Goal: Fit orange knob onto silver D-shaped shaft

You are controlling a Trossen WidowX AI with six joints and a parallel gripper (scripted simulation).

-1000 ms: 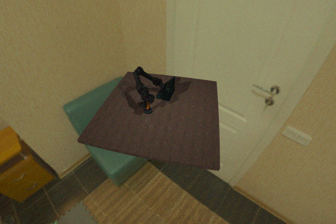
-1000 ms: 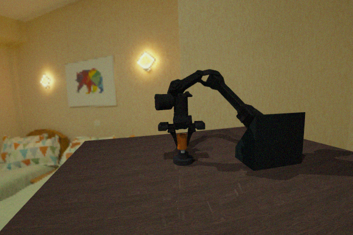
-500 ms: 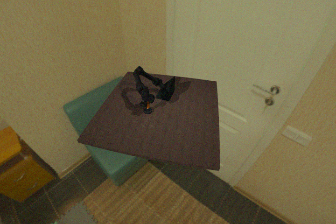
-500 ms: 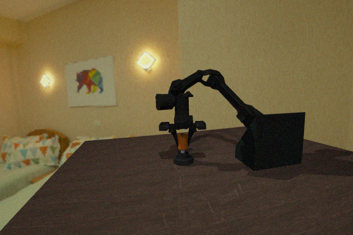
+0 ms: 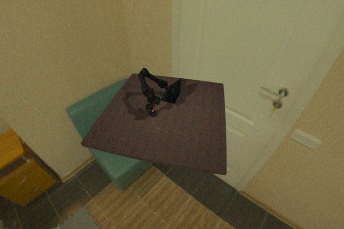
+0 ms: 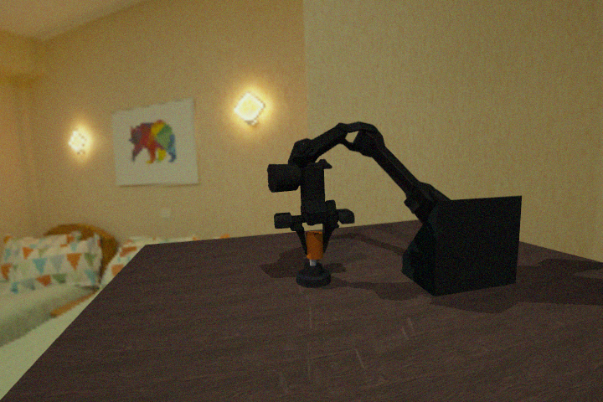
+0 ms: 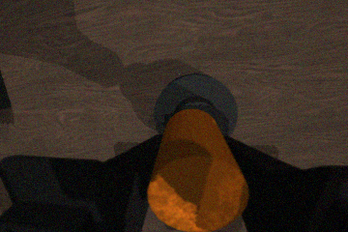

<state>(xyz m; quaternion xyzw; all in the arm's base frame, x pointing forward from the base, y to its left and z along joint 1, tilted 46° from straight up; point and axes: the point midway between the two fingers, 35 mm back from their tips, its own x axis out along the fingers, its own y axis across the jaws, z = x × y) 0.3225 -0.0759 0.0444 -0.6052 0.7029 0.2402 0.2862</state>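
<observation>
Now: the round pedestal 40 mm below my gripper tip and 10 mm ahead of it. Also, from my gripper tip: orange knob (30 mm above).
</observation>
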